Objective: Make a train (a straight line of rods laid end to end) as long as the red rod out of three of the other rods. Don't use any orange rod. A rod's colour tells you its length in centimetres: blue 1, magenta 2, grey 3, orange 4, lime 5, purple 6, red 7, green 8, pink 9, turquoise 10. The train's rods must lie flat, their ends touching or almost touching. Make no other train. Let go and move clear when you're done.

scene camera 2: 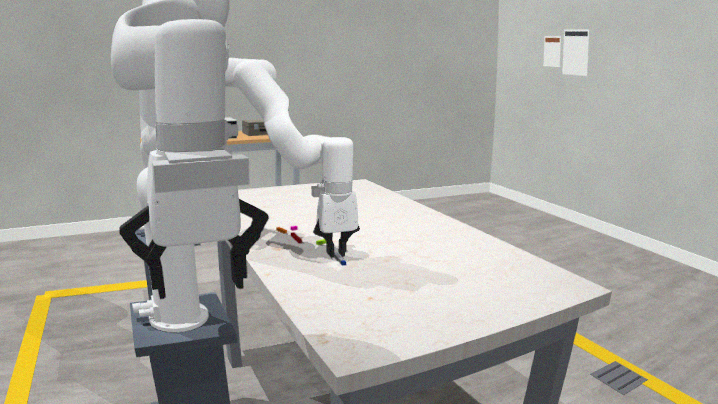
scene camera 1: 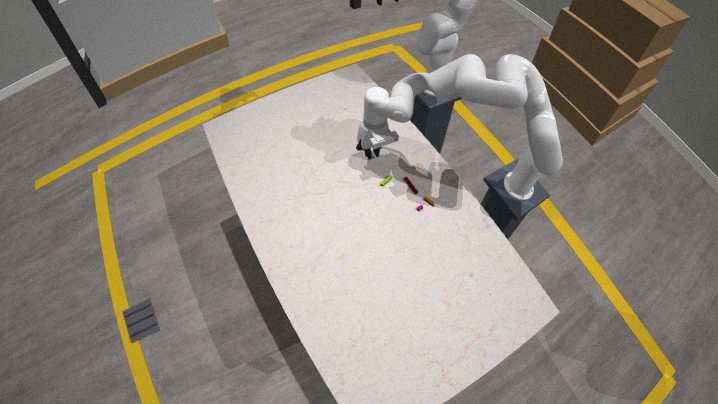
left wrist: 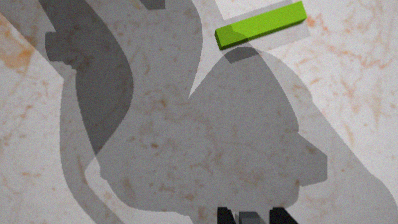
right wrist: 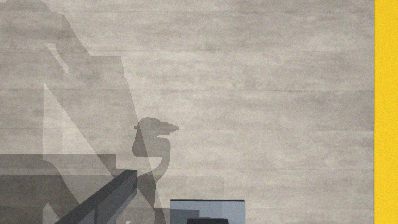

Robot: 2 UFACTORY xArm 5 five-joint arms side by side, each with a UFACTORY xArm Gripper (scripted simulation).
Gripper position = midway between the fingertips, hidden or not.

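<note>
I can see a lime rod (left wrist: 243, 31), though in the right wrist view that rod is out of frame. My right gripper (scene camera 2: 200, 289) is in sight, and so is my left gripper (scene camera 2: 336, 255).
</note>
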